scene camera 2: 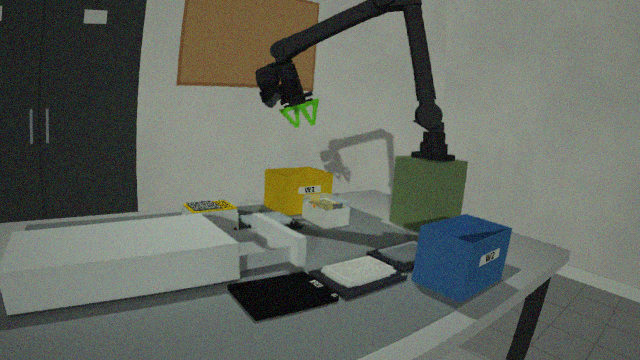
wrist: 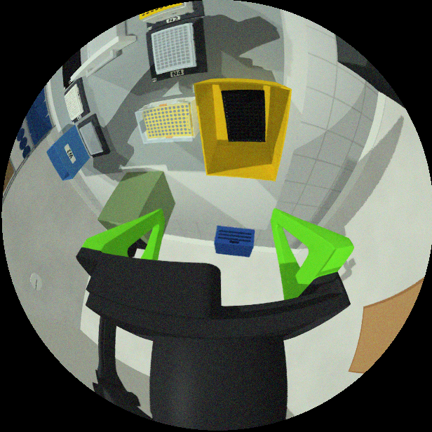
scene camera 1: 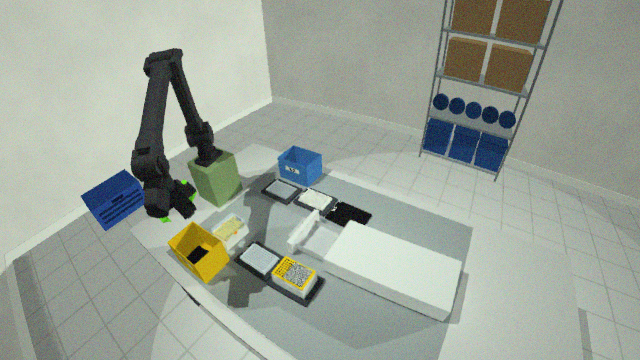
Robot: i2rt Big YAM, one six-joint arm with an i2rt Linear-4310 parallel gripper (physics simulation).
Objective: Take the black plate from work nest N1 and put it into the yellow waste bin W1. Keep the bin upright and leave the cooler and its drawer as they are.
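Seen in the pictures: gripper, between the fingertips: (scene camera 2: 305,126); arm's base, origin of its link: (scene camera 2: 433,158) (scene camera 1: 209,158).
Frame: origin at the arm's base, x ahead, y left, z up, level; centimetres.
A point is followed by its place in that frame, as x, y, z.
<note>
The black plate (scene camera 1: 198,254) @(19.1, -35.0, -18.8) (wrist: 245,116) lies inside the yellow waste bin W1 (scene camera 1: 212,260) @(30.8, -36.5, -13.0) (scene camera 2: 285,192) @(31.4, -30.5, -13.3) (wrist: 240,162), which stands upright. In scene camera 2 the bin's wall hides the plate. My gripper (scene camera 1: 174,201) @(21.9, -34.2, 6.2) (scene camera 2: 305,124) @(21.9, -34.2, 6.2) (wrist: 217,214) is open and empty, with its green fingers wide apart, high above the table and clear of the bin. The white cooler (scene camera 1: 395,270) @(89.7, -14.7, -12.1) (scene camera 2: 120,255) @(90.2, -2.7, -12.1) has its drawer (scene camera 1: 320,237) @(58.7, -6.1, -19.1) (scene camera 2: 298,250) @(54.2, 2.1, -16.0) (wrist: 102,56) pulled out. A flat black nest (scene camera 1: 350,214) @(65.1, 10.5, -19.3) (scene camera 2: 282,296) @(65.8, 11.4, -19.2) lies beside the cooler; its label is too blurred to read.
A yellow-topped rack (scene camera 1: 231,229) @(27.5, -21.2, -13.5) (wrist: 167,121) stands beside the bin. Nest N4 holds a pale plate (scene camera 1: 259,258) @(42.7, -25.3, -18.2) (wrist: 173,48); another yellow-topped box (scene camera 1: 295,275) @(60.3, -28.5, -12.8) (scene camera 2: 210,207) @(60.4, -24.2, -12.7) is next to it. White plate (scene camera 1: 315,199) @(47.9, 12.0, -17.9) (scene camera 2: 358,271) @(48.7, 13.7, -18.0), blue bin W2 (scene camera 1: 300,167) @(36.1, 21.2, -9.7) (scene camera 2: 462,257) @(41.1, 31.9, -11.6) and green arm pedestal (scene camera 1: 217,180) @(7.9, -5.3, -6.7) (scene camera 2: 427,190) @(9.3, 4.4, -8.0) stand further off.
</note>
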